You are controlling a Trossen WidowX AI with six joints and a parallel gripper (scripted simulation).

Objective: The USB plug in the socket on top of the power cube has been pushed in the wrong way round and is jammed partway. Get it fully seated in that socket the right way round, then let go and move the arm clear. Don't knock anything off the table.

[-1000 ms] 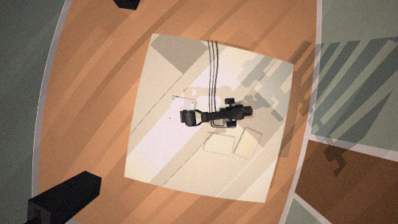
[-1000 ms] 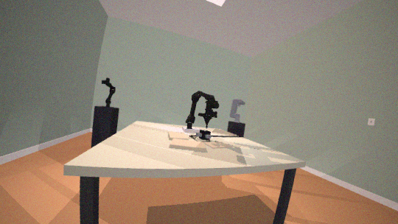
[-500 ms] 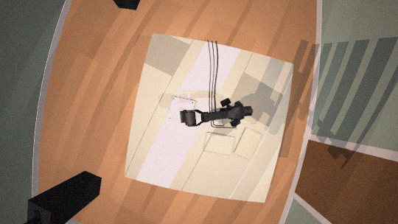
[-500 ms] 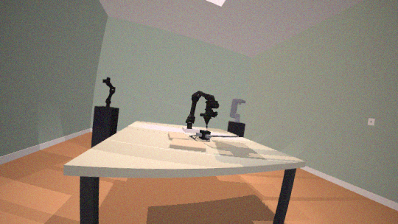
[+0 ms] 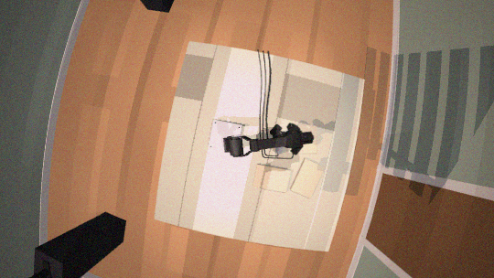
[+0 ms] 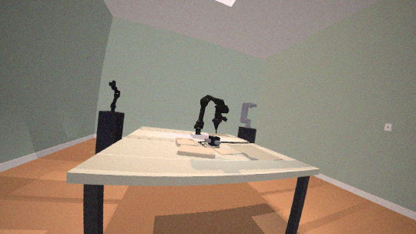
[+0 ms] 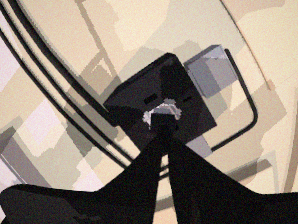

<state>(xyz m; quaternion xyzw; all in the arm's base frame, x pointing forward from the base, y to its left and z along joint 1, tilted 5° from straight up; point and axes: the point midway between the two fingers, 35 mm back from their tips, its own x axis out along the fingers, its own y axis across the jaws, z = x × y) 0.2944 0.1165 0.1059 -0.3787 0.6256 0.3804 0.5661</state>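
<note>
Now: gripper tip 2 cm above the USB plug.
</note>
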